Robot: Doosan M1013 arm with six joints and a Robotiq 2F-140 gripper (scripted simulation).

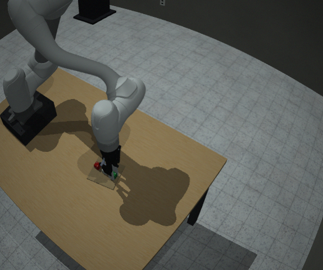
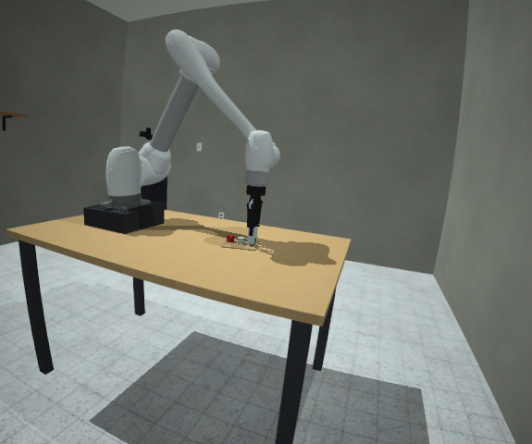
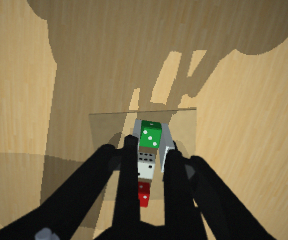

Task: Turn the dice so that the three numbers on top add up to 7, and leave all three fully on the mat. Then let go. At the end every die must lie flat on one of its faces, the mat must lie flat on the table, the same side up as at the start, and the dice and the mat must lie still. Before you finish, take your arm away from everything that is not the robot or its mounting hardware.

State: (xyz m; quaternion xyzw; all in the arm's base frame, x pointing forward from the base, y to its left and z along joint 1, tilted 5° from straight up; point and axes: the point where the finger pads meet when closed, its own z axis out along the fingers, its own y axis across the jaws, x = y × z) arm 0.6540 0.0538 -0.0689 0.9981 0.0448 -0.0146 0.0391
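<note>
Right now the green die is 3 cm below my hand. Also, from my hand: red die (10 cm behind, 3 cm below, 1 cm to the right); then white die (5 cm behind, 3 cm below); then tan mat (5 cm behind, 4 cm below).
</note>
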